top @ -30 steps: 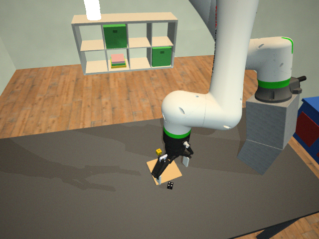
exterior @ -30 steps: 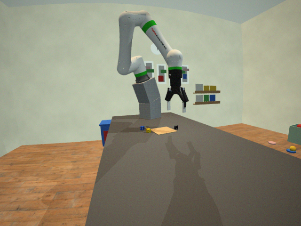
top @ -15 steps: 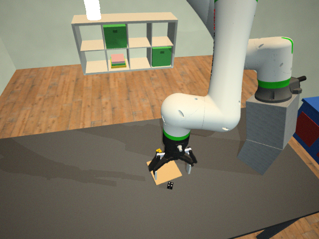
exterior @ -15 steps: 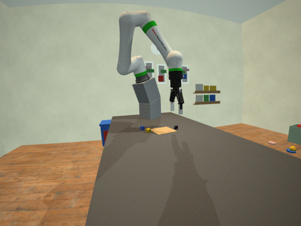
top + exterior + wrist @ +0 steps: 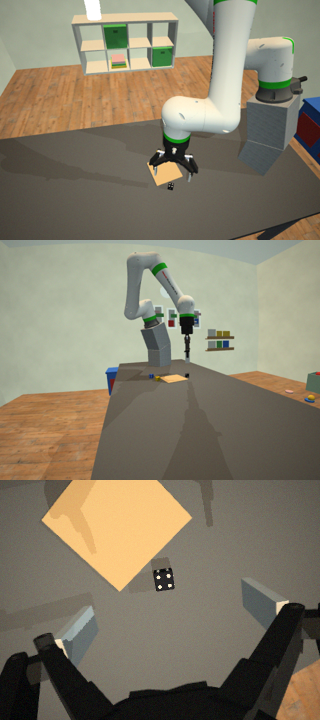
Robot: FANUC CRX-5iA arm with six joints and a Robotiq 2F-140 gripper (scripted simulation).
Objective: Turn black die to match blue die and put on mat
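The black die is 11 cm below my hand. Also, from my hand: blue die (9 cm behind, 23 cm to the right, 11 cm below); yellow die (1 cm behind, 21 cm to the right, 11 cm below); tan mat (10 cm to the right, 12 cm below).
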